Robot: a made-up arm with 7 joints. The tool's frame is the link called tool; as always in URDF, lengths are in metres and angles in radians. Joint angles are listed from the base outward.
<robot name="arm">
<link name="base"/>
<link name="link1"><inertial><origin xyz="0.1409 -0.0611 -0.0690"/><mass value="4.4"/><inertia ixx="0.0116" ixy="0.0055" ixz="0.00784" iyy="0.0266" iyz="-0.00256" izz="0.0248"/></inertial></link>
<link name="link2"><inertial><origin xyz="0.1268 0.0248 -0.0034"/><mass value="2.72"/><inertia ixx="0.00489" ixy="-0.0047" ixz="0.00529" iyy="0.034" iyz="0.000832" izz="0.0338"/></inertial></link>
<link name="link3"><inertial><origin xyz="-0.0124 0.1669 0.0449"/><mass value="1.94"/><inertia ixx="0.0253" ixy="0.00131" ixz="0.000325" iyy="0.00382" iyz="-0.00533" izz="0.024"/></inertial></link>
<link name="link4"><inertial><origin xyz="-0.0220 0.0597 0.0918"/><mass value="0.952"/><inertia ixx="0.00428" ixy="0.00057" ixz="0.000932" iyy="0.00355" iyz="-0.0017" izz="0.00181"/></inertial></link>
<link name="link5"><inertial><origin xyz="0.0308 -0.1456 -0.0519"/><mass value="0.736"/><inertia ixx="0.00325" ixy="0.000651" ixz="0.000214" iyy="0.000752" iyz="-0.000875" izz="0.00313"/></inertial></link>
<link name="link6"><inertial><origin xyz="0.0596 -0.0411 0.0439"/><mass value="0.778"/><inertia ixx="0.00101" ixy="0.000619" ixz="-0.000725" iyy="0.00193" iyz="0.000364" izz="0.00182"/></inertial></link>
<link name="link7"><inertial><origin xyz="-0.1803 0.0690 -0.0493"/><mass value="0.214"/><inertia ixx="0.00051" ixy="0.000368" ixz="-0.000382" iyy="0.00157" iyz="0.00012" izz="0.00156"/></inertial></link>
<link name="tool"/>
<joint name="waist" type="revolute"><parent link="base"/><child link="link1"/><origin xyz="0 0 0.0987" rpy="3.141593 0 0"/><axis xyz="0 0 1"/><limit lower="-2.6" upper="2.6"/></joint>
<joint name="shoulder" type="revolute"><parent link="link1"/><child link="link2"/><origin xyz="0.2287 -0.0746 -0.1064" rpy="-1.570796 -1.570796 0"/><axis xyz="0 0 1"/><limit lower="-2.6" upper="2.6"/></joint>
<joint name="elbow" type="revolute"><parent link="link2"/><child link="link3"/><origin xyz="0.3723 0.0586 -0.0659" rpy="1.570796 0 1.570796"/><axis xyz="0 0 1"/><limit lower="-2.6" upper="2.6"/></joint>
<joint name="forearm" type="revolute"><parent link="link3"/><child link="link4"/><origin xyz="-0.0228 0.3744 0.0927" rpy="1.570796 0 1.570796"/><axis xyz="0 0 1"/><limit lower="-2.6" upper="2.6"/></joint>
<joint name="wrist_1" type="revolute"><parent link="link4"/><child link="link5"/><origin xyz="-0.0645 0.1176 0.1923" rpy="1.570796 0 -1.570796"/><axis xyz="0 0 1"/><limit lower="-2.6" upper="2.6"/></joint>
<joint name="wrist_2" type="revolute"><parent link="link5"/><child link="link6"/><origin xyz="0.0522 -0.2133 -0.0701" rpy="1.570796 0 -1.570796"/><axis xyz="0 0 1"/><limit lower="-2.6" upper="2.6"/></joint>
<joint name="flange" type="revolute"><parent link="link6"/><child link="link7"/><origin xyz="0.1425 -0.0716 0.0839" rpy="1.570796 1.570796 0"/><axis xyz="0 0 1"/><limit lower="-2.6" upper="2.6"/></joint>
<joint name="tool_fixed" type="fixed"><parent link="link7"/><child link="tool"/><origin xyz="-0.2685 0.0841 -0.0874" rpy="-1.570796 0 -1.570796"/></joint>
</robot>
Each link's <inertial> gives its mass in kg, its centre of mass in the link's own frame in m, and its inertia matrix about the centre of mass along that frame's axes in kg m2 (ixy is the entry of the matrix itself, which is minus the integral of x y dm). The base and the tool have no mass. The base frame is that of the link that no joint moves.
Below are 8 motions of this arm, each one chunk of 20 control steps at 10 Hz.
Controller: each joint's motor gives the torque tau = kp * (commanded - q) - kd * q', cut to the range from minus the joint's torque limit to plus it. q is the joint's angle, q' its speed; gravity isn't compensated. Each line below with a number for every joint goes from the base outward.
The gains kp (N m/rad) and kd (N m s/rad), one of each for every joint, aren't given. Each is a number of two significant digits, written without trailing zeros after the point. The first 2 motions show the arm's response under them.
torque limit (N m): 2.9 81 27 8.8 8.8 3.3 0.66
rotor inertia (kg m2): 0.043 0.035 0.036 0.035 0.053 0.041 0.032
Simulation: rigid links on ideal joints. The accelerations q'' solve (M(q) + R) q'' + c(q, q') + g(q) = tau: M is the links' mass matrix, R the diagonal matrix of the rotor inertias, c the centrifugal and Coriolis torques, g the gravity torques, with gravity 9.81 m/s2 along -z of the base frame. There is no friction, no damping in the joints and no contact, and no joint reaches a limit. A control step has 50 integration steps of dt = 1/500 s. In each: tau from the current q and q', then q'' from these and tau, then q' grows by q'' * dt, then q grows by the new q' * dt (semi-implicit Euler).
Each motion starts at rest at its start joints. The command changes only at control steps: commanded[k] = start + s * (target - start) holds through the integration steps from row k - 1 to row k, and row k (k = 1, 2, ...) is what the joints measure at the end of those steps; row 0 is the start. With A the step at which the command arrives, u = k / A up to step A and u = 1 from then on. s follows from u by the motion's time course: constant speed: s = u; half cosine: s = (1 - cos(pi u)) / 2; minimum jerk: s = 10 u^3 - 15 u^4 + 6 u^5; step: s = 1 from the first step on.
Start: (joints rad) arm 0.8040 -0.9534 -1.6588 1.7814 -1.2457 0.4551 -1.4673
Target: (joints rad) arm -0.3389 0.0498 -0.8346 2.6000 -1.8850 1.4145 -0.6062
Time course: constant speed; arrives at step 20
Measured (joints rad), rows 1 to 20:
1: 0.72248 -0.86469 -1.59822 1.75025 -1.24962 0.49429 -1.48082
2: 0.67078 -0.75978 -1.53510 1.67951 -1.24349 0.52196 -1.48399
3: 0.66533 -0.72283 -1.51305 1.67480 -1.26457 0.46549 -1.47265
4: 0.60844 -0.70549 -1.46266 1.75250 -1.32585 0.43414 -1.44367
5: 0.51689 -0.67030 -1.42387 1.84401 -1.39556 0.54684 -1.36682
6: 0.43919 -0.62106 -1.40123 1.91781 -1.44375 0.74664 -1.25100
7: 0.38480 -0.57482 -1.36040 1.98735 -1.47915 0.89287 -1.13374
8: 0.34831 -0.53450 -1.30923 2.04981 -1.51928 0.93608 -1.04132
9: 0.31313 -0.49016 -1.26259 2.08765 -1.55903 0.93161 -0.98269
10: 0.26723 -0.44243 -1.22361 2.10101 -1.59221 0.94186 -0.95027
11: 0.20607 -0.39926 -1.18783 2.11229 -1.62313 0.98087 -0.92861
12: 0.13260 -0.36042 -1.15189 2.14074 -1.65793 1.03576 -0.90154
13: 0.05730 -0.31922 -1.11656 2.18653 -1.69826 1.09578 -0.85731
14: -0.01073 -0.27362 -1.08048 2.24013 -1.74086 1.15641 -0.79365
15: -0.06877 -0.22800 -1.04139 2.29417 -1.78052 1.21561 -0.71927
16: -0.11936 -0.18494 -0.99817 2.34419 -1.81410 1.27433 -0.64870
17: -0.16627 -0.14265 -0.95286 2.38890 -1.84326 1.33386 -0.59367
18: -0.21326 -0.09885 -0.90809 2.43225 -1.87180 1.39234 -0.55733
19: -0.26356 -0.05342 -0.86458 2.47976 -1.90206 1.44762 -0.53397
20: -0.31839 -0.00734 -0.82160 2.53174 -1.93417 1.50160 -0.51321
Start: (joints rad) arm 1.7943 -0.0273 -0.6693 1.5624 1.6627 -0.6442 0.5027
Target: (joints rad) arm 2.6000 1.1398 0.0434 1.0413 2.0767 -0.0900 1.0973
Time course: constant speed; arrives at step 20
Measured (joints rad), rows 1 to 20:
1: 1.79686 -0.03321 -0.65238 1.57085 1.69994 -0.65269 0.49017
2: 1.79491 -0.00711 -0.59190 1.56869 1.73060 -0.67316 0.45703
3: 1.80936 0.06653 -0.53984 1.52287 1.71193 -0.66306 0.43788
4: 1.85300 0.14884 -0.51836 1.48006 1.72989 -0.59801 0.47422
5: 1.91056 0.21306 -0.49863 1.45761 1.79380 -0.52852 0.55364
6: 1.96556 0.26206 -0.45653 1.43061 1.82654 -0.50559 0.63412
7: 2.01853 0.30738 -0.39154 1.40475 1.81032 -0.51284 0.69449
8: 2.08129 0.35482 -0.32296 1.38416 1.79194 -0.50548 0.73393
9: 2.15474 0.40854 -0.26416 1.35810 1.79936 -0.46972 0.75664
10: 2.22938 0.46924 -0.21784 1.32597 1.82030 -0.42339 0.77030
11: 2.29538 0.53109 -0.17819 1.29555 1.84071 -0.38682 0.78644
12: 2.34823 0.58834 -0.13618 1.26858 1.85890 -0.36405 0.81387
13: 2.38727 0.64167 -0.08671 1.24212 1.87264 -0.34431 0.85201
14: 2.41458 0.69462 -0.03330 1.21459 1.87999 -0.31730 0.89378
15: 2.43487 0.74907 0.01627 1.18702 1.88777 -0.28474 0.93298
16: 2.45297 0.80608 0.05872 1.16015 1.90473 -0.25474 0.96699
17: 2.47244 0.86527 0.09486 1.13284 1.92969 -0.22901 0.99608
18: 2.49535 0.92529 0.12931 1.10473 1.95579 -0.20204 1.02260
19: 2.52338 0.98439 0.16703 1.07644 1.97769 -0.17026 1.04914
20: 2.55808 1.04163 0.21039 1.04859 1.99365 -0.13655 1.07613
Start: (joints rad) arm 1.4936 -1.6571 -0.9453 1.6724 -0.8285 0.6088 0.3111
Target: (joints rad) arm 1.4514 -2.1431 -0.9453 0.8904 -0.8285 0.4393 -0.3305
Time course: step
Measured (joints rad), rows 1 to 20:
1: 1.45818 -1.87938 -1.08718 1.60256 -0.81006 0.61048 0.33210
2: 1.52260 -2.14449 -0.97614 1.10172 -0.77376 0.64006 0.17479
3: 1.55292 -2.21596 -0.89115 0.60165 -0.92776 0.49427 -0.23376
4: 1.46118 -2.07827 -0.97424 0.67147 -0.98416 0.15749 -0.54025
5: 1.40927 -1.87009 -1.03248 0.80590 -0.82234 0.08979 -0.58110
6: 1.41259 -1.81459 -1.07416 0.71312 -0.61658 0.27867 -0.41752
7: 1.41677 -1.91157 -1.06926 0.63502 -0.58874 0.36765 -0.24816
8: 1.40635 -2.02845 -0.99089 0.74841 -0.78533 0.29278 -0.17496
9: 1.40991 -2.09333 -0.93052 0.90714 -0.93476 0.33078 -0.17482
10: 1.45321 -2.06566 -0.95005 1.00697 -0.89082 0.53133 -0.19014
11: 1.50044 -1.98651 -1.01175 1.02182 -0.78390 0.68735 -0.24179
12: 1.53044 -1.93542 -1.03809 0.94530 -0.72641 0.63932 -0.32300
13: 1.52756 -1.95189 -1.03530 0.83205 -0.75065 0.42988 -0.36865
14: 1.48661 -1.99767 -1.01521 0.75486 -0.82562 0.23597 -0.34176
15: 1.43696 -2.01638 -0.98153 0.74984 -0.85950 0.21496 -0.25549
16: 1.39785 -2.00138 -0.97758 0.80897 -0.81475 0.35207 -0.16013
17: 1.38584 -1.97984 -0.99348 0.88595 -0.75277 0.49778 -0.12225
18: 1.41215 -1.97460 -0.99828 0.92283 -0.73224 0.54215 -0.16425
19: 1.45161 -1.98936 -1.00451 0.90531 -0.76722 0.49236 -0.24815
20: 1.48230 -2.00498 -1.00472 0.86383 -0.81769 0.41608 -0.31375

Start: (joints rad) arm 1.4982 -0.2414 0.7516 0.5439 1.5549 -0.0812 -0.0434
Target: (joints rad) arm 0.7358 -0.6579 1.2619 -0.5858 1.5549 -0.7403 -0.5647
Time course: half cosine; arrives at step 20
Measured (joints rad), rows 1 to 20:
1: 1.50345 -0.21002 0.75246 0.55405 1.55750 -0.12612 -0.02119
2: 1.50138 -0.19271 0.71923 0.56245 1.55122 -0.23278 0.04572
3: 1.46590 -0.20895 0.71161 0.52415 1.58720 -0.31921 0.11349
4: 1.41032 -0.23505 0.74243 0.45082 1.61843 -0.30900 0.11503
5: 1.36369 -0.25931 0.78069 0.37311 1.60060 -0.24862 0.04530
6: 1.33141 -0.28021 0.82118 0.29346 1.57143 -0.24430 -0.04296
7: 1.29839 -0.30448 0.86207 0.21701 1.56171 -0.32169 -0.10225
8: 1.25100 -0.33240 0.89997 0.14444 1.56781 -0.42562 -0.12857
9: 1.18883 -0.35945 0.93339 0.05836 1.57492 -0.49766 -0.14448
10: 1.11978 -0.38576 0.96368 -0.04456 1.58023 -0.51980 -0.16965
11: 1.05157 -0.41380 0.99542 -0.14833 1.58826 -0.51751 -0.21232
12: 0.98930 -0.44298 1.03136 -0.24342 1.59518 -0.53031 -0.27145
13: 0.93514 -0.47062 1.06996 -0.32744 1.59403 -0.57311 -0.33708
14: 0.88840 -0.49511 1.10790 -0.39889 1.58606 -0.63041 -0.39420
15: 0.84726 -0.51641 1.14165 -0.46113 1.57844 -0.67943 -0.43222
16: 0.81040 -0.53458 1.16835 -0.51775 1.57579 -0.70687 -0.45159
17: 0.77796 -0.54896 1.18680 -0.56597 1.57747 -0.71296 -0.46138
18: 0.75172 -0.55876 1.19768 -0.60068 1.58054 -0.70930 -0.47112
19: 0.73434 -0.56379 1.20262 -0.61907 1.58279 -0.70868 -0.48437
20: 0.72796 -0.56440 1.20299 -0.62020 1.58362 -0.71429 -0.49804

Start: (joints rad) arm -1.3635 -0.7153 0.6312 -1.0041 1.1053 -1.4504 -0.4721
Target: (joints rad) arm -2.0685 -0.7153 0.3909 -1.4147 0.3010 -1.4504 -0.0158
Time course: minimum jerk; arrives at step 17
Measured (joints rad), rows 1 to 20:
1: -1.34278 -0.66092 0.60684 -1.01271 1.10517 -1.47011 -0.46404
2: -1.32169 -0.61356 0.50678 -0.99770 1.12614 -1.51870 -0.41056
3: -1.38122 -0.60959 0.44498 -0.99604 1.14476 -1.60715 -0.35230
4: -1.47331 -0.62321 0.45076 -1.03777 1.09737 -1.64520 -0.33588
5: -1.52562 -0.64052 0.47162 -1.06956 1.00750 -1.57719 -0.35200
6: -1.53768 -0.64737 0.48288 -1.10255 0.92171 -1.48829 -0.35795
7: -1.55906 -0.64664 0.47434 -1.14942 0.84219 -1.45717 -0.31310
8: -1.61499 -0.64541 0.44091 -1.18379 0.75665 -1.48456 -0.22016
9: -1.71128 -0.64174 0.39834 -1.20736 0.65739 -1.53850 -0.10363
10: -1.82508 -0.63954 0.35122 -1.24048 0.55970 -1.57900 0.00629
11: -1.92293 -0.63557 0.30784 -1.27991 0.48378 -1.58642 0.07214
12: -1.99335 -0.63176 0.27660 -1.31154 0.42843 -1.56972 0.08537
13: -2.03906 -0.63282 0.26158 -1.33478 0.38098 -1.55482 0.07025
14: -2.06451 -0.63785 0.26135 -1.34937 0.34055 -1.55456 0.05501
15: -2.07319 -0.64264 0.26752 -1.35445 0.31553 -1.55925 0.05551
16: -2.07051 -0.64402 0.27215 -1.35409 0.30873 -1.55622 0.07381
17: -2.06453 -0.64273 0.27270 -1.35255 0.31318 -1.54610 0.10140
18: -2.06218 -0.64135 0.27084 -1.35256 0.31733 -1.53914 0.12586
19: -2.06491 -0.64109 0.26877 -1.35318 0.31630 -1.54169 0.13685
20: -2.06911 -0.64126 0.26719 -1.35299 0.31361 -1.54983 0.13151

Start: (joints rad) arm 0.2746 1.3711 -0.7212 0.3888 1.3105 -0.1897 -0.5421
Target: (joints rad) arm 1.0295 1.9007 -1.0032 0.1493 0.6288 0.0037 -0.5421
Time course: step
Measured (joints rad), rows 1 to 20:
1: 0.28051 1.60368 -0.82547 0.02177 0.71196 -0.07262 -0.70566
2: 0.30362 1.95846 -0.85676 0.02986 0.21388 0.53924 -0.85582
3: 0.40617 1.97876 -1.07172 0.24124 0.37798 0.82833 -0.54914
4: 0.43840 1.83670 -0.99058 0.09762 0.92475 0.50032 -0.27850
5: 0.46584 1.74095 -0.91040 0.07282 0.89376 -0.06878 -0.46220
6: 0.51634 1.75660 -0.88197 0.22277 0.45451 -0.22765 -0.82420
7: 0.58880 1.77382 -0.85840 0.22777 0.29325 -0.01609 -0.86009
8: 0.67651 1.75514 -0.85242 0.15577 0.52275 0.28636 -0.59305
9: 0.78431 1.76867 -0.85850 0.13520 0.70597 0.37893 -0.43509
10: 0.91432 1.80750 -0.91784 0.13377 0.63484 0.21729 -0.48808
11: 1.04217 1.82577 -0.92999 0.17512 0.54876 -0.01057 -0.57058
12: 1.15067 1.80205 -0.89775 0.16741 0.56838 -0.09010 -0.59119
13: 1.24756 1.77130 -0.87033 0.15025 0.59486 0.05557 -0.58939
14: 1.33215 1.76848 -0.84568 0.15414 0.57356 0.24630 -0.60299
15: 1.40720 1.77938 -0.84174 0.15219 0.54627 0.28716 -0.60677
16: 1.47356 1.78683 -0.86083 0.15839 0.55669 0.16908 -0.57986
17: 1.52959 1.79459 -0.88309 0.16063 0.58835 0.03607 -0.55115
18: 1.57332 1.80475 -0.89751 0.15531 0.60553 0.01767 -0.54783
19: 1.60188 1.80961 -0.89608 0.15370 0.60735 0.10019 -0.56832
20: 1.61499 1.80293 -0.88207 0.15068 0.60147 0.17937 -0.59661

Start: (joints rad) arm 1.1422 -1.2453 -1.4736 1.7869 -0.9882 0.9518 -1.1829
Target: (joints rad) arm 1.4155 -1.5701 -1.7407 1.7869 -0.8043 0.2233 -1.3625
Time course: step
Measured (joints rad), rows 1 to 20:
1: 1.23047 -1.43208 -1.68710 1.91715 -0.76426 0.68963 -1.11823
2: 1.34584 -1.61225 -1.83018 1.99900 -0.53645 0.23854 -1.24229
3: 1.42649 -1.50961 -1.78450 1.64874 -0.65227 0.07046 -1.60633
4: 1.45798 -1.39074 -1.67634 1.54317 -0.78892 -0.05346 -1.84408
5: 1.46672 -1.40834 -1.69887 1.74459 -0.65813 -0.09211 -1.89954
6: 1.44689 -1.47639 -1.75708 1.94436 -0.57913 0.18846 -1.86878
7: 1.41153 -1.47960 -1.75217 1.89448 -0.64651 0.55237 -1.78678
8: 1.38828 -1.46076 -1.71483 1.85116 -0.69782 0.56782 -1.61470
9: 1.39022 -1.45916 -1.70863 1.87093 -0.68059 0.28666 -1.39838
10: 1.41175 -1.46080 -1.72518 1.82194 -0.65302 0.07910 -1.28388
11: 1.43171 -1.45859 -1.73283 1.72260 -0.65625 0.07182 -1.32210
12: 1.42993 -1.46067 -1.73068 1.71597 -0.66231 0.13370 -1.44661
13: 1.41288 -1.46513 -1.72663 1.80843 -0.65820 0.20305 -1.56433
14: 1.40281 -1.46272 -1.72445 1.88263 -0.65365 0.29865 -1.61906
15: 1.40893 -1.45580 -1.72689 1.88280 -0.64713 0.36979 -1.60468
16: 1.42109 -1.45574 -1.73035 1.85158 -0.64170 0.34285 -1.55142
17: 1.42512 -1.46060 -1.73058 1.82131 -0.64811 0.24221 -1.50010
18: 1.42001 -1.46322 -1.72723 1.79183 -0.66266 0.16132 -1.47305
19: 1.41296 -1.46337 -1.72436 1.77476 -0.66860 0.15100 -1.46960
20: 1.40873 -1.46306 -1.72513 1.78767 -0.66007 0.19270 -1.48296

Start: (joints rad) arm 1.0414 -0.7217 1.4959 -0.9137 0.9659 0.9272 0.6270
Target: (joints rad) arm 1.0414 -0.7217 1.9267 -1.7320 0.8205 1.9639 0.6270
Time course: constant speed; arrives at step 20
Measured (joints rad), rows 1 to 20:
1: 1.02135 -0.65084 1.51792 -0.98614 0.95636 0.97678 0.62227
2: 1.02537 -0.55695 1.52022 -1.03963 0.94504 1.14329 0.56483
3: 1.05538 -0.55304 1.52448 -1.04810 0.97450 1.28318 0.44692
4: 1.05919 -0.61035 1.56925 -1.10448 0.99075 1.26327 0.33832
5: 1.03964 -0.64815 1.62238 -1.15036 0.93832 1.19957 0.29835
6: 1.03156 -0.63415 1.64659 -1.17431 0.88537 1.23971 0.35009
7: 1.03784 -0.59868 1.65581 -1.21545 0.90186 1.36790 0.45414
8: 1.04809 -0.58488 1.66653 -1.25251 0.94988 1.45574 0.52709
9: 1.04933 -0.59928 1.68770 -1.28952 0.95554 1.45051 0.54255
10: 1.03949 -0.61804 1.72129 -1.33393 0.91582 1.44260 0.51996
11: 1.03274 -0.62180 1.75396 -1.37301 0.88259 1.50555 0.48737
12: 1.03566 -0.61113 1.77662 -1.40745 0.88556 1.59644 0.46272
13: 1.04197 -0.59989 1.79422 -1.44133 0.90390 1.64235 0.45443
14: 1.04497 -0.59882 1.81576 -1.47822 0.90619 1.64784 0.46371
15: 1.04404 -0.60595 1.84367 -1.52004 0.88959 1.67351 0.48468
16: 1.04224 -0.61206 1.87194 -1.56243 0.87078 1.74134 0.50901
17: 1.04109 -0.61165 1.89538 -1.60091 0.86313 1.81285 0.53006
18: 1.04008 -0.60720 1.91585 -1.63660 0.86553 1.85292 0.54442
19: 1.03917 -0.60415 1.93780 -1.67338 0.86690 1.87462 0.55159
20: 1.03919 -0.60500 1.96286 -1.71283 0.86000 1.91135 0.55401

